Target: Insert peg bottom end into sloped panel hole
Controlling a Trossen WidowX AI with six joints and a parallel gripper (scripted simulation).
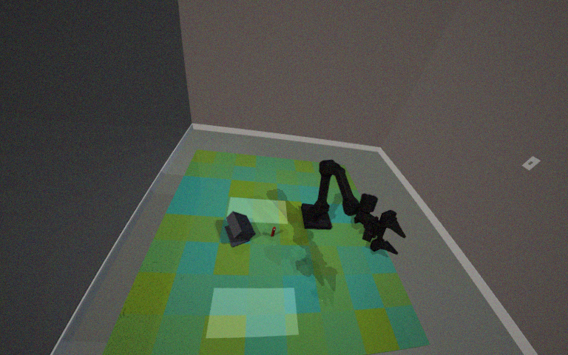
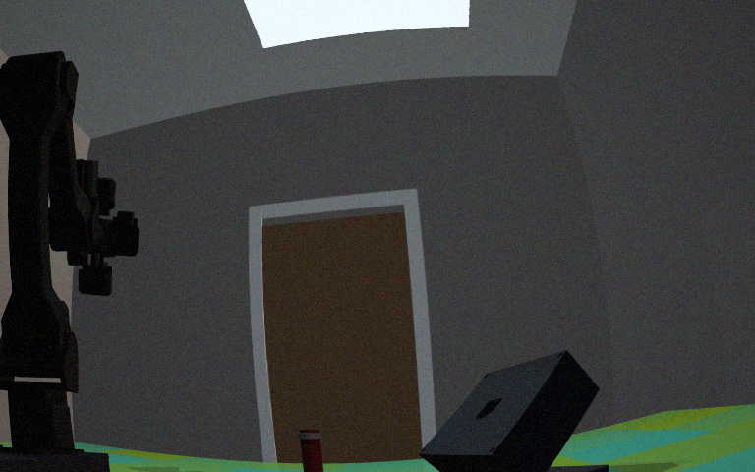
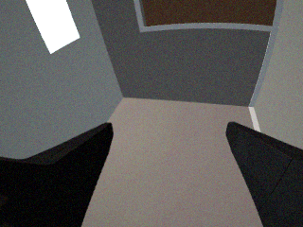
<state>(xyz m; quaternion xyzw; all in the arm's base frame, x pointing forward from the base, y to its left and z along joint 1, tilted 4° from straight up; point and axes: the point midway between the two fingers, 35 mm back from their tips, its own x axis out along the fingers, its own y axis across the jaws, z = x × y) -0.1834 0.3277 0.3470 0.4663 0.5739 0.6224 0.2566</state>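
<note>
The red peg lies 45 cm ahead of my gripper tip, 33 cm below it and 21 cm to the right of it. The rest, counted from my gripper tip: sloped panel (63 cm ahead, 32 cm below, 19 cm to the right).
</note>
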